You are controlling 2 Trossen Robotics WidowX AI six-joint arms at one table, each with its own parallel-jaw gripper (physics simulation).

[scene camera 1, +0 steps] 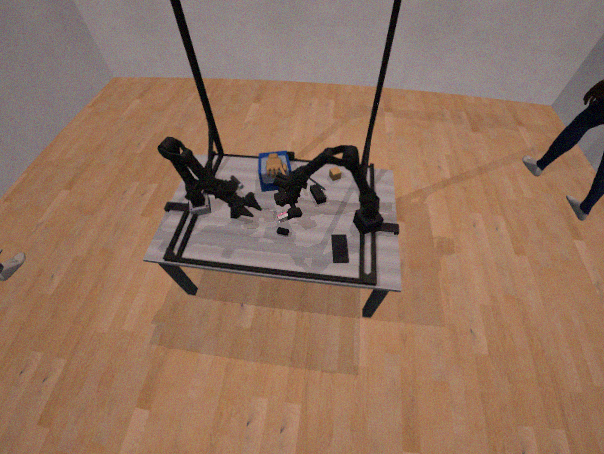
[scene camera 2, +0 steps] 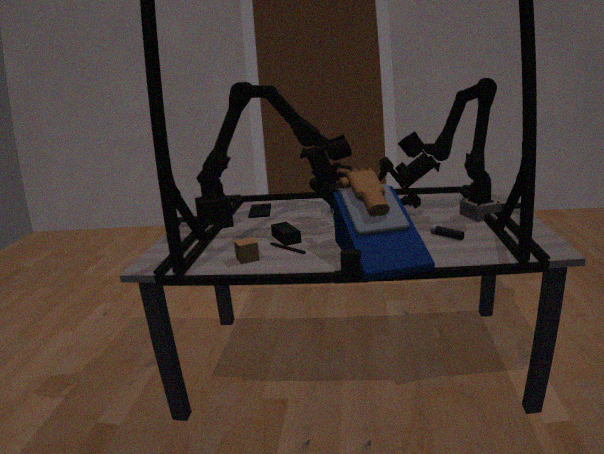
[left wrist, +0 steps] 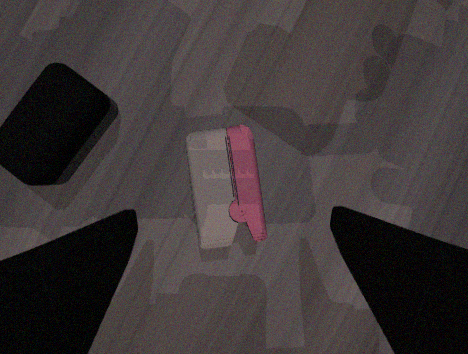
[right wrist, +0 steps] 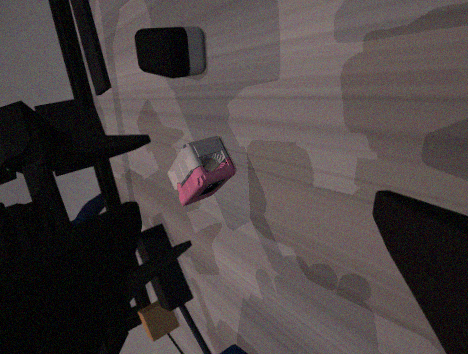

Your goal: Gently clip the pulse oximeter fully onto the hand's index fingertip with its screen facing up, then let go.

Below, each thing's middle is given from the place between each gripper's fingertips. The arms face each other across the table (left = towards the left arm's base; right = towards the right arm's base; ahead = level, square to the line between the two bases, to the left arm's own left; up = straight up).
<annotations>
I see the pulse oximeter [left wrist: 223, 171] 30 mm behind my right hand, 120 mm to the left of it and 40 mm below it. From my right hand the other things lie so: tan cube [right wrist: 157, 321] (360 mm behind, 360 mm to the left, 30 mm below); dark rounded box [left wrist: 62, 116] (60 mm ahead, 140 mm to the left, 40 mm below); blue stand [scene camera 2: 384, 255] (350 mm behind, 10 mm to the left, 20 mm below).
Now: the pulse oximeter 2 cm below my left hand, 1 cm to the right of it and 1 cm ahead of it. From my left hand the other things lie so: tan cube 32 cm behind, 23 cm to the left, 1 cm below; dark rounded box 10 cm ahead, 2 cm below; blue stand 31 cm behind, 12 cm to the right.
</annotations>
